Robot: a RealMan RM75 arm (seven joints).
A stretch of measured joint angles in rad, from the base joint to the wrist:
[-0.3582, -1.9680, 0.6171, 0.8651, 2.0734, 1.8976, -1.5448]
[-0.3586, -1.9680, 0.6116, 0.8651, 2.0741, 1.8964, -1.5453]
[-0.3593, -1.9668, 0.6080, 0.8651, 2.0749, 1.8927, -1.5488]
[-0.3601, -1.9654, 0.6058, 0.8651, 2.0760, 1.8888, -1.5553]
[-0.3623, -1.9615, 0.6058, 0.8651, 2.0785, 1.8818, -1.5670]
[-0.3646, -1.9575, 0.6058, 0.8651, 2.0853, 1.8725, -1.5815]
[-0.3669, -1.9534, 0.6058, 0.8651, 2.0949, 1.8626, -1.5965]
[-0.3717, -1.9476, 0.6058, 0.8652, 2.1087, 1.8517, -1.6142]
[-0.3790, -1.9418, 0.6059, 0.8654, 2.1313, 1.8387, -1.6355]
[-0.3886, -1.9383, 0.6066, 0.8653, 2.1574, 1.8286, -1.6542]
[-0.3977, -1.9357, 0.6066, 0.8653, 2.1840, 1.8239, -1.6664]
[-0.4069, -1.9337, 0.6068, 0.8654, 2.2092, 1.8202, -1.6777]
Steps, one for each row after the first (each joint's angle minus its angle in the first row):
[-0.0004, 0.0000, -0.0055, 0.0000, 0.0007, -0.0012, -0.0005]
[-0.0011, 0.0012, -0.0091, 0.0000, 0.0015, -0.0049, -0.0040]
[-0.0019, 0.0026, -0.0113, 0.0000, 0.0026, -0.0088, -0.0105]
[-0.0041, 0.0065, -0.0113, 0.0000, 0.0051, -0.0158, -0.0222]
[-0.0064, 0.0105, -0.0113, 0.0000, 0.0119, -0.0251, -0.0367]
[-0.0087, 0.0146, -0.0113, 0.0000, 0.0215, -0.0350, -0.0517]
[-0.0135, 0.0204, -0.0113, 0.0001, 0.0353, -0.0459, -0.0694]
[-0.0208, 0.0262, -0.0112, 0.0003, 0.0579, -0.0589, -0.0907]
[-0.0304, 0.0297, -0.0105, 0.0002, 0.0840, -0.0690, -0.1094]
[-0.0395, 0.0323, -0.0105, 0.0002, 0.1106, -0.0737, -0.1216]
[-0.0487, 0.0343, -0.0103, 0.0003, 0.1358, -0.0774, -0.1329]

